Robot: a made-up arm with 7 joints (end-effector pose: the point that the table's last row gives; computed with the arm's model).
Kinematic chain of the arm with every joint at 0, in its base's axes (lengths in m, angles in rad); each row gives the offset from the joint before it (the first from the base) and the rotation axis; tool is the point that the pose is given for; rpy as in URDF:
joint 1: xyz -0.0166 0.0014 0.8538 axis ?
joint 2: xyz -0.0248 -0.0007 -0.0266 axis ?
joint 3: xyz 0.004 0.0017 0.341 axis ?
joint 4: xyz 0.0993 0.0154 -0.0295 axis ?
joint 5: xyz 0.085 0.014 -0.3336 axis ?
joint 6: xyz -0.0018 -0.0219 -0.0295 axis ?
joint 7: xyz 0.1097 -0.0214 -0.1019 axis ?
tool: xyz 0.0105 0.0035 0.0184 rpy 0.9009 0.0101 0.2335
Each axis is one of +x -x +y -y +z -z.
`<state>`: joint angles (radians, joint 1 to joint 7).
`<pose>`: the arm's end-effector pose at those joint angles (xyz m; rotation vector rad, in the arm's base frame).
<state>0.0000 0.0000 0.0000 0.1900 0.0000 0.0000 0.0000</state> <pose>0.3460 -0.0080 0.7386 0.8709 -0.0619 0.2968</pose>
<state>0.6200 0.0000 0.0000 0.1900 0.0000 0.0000 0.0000</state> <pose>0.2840 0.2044 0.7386 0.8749 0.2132 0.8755</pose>
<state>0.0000 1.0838 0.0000 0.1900 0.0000 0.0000 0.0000</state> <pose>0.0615 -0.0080 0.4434 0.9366 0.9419 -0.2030</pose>
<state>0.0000 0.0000 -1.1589 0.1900 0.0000 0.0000 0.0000</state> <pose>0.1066 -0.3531 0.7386 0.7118 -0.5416 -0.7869</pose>
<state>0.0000 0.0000 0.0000 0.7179 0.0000 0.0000 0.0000</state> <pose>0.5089 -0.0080 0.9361 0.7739 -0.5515 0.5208</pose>
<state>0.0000 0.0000 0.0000 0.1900 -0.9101 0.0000 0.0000</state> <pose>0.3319 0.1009 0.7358 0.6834 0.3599 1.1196</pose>
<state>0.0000 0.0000 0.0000 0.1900 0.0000 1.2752 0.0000</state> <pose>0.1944 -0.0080 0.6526 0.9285 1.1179 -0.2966</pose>
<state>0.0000 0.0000 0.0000 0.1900 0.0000 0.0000 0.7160</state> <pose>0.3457 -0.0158 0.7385 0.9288 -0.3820 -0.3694</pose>
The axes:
joint 1: +z
joint 2: +y
joint 3: +z
joint 4: -y
joint 5: -z
joint 6: +y
joint 7: -z

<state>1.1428 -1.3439 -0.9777 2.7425 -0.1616 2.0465 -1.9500</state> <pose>-0.0595 -0.7017 1.1223 -0.0060 -0.9587 1.7887</pose>
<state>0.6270 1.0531 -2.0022 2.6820 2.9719 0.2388 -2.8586</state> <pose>0.6269 0.0983 1.2489 -1.2065 -0.8701 1.6388</pose>
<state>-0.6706 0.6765 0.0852 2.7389 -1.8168 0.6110 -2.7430</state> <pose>0.5226 -0.3164 1.3445 -0.6136 2.8198 0.2845</pose>
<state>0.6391 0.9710 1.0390 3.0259 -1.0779 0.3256 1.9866</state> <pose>0.4534 0.3822 1.3327 2.5217 -1.0639 -0.3635</pose>
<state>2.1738 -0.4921 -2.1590 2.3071 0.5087 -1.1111 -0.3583</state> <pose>0.3545 -0.3104 1.3163 -0.3273 -2.7839 0.0650</pose>
